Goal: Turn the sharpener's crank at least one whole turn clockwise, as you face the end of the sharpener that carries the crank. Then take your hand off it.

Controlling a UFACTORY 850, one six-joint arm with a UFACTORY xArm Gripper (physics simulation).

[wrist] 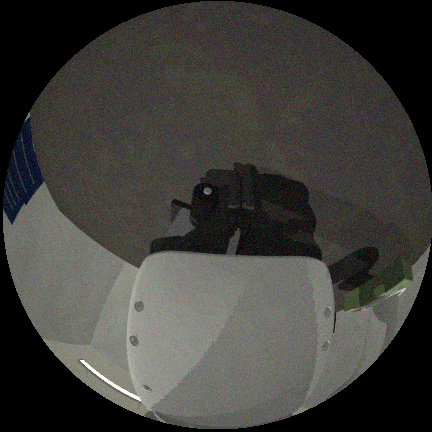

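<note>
The dark sharpener [290, 197] is near the middle of the wrist view, beyond and to the right of my fingertips. Its crank's black knob [202, 206], with a bright round pin at its end, is just left of the fingertips. It overlaps the left finger in view; whether they touch I cannot tell. My gripper [239, 183] is shut with nothing between its fingers, low against the crank end of the sharpener. The dark parts blend together, and the fingers hide part of the crank and body.
A green block [380, 287] is at the lower right, beside a dark rounded shape [362, 260]. A blue striped object [22, 172] is at the far left edge. The dark table top [150, 100] extends across the upper view, and a shadow falls right of the sharpener.
</note>
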